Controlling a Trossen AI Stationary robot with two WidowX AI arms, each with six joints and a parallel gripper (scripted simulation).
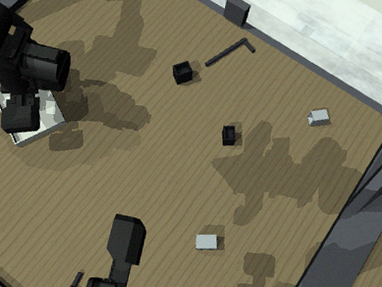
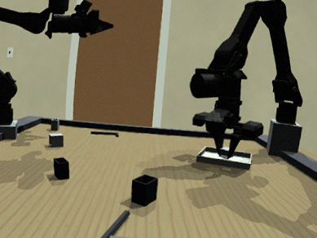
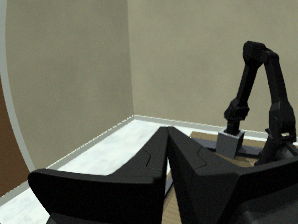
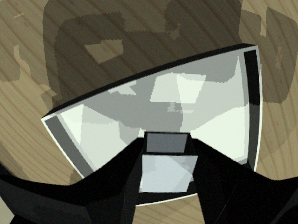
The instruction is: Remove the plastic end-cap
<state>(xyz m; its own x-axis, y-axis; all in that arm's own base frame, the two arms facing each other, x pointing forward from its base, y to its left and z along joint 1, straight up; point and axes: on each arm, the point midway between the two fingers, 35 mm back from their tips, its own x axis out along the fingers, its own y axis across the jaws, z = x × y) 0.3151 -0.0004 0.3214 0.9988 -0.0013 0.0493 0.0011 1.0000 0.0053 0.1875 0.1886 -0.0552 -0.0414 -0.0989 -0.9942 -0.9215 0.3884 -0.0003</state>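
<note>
Right now the metal parts tray is 1 cm ahead of my right hand, 1 cm to the right of it and 4 cm below it. From my right hand the other things lie so: L-shaped dark bar 36 cm behind, 28 cm to the left, 4 cm below; then grey plastic end-cap 1 cm ahead, 1 cm to the right, 3 cm below.
</note>
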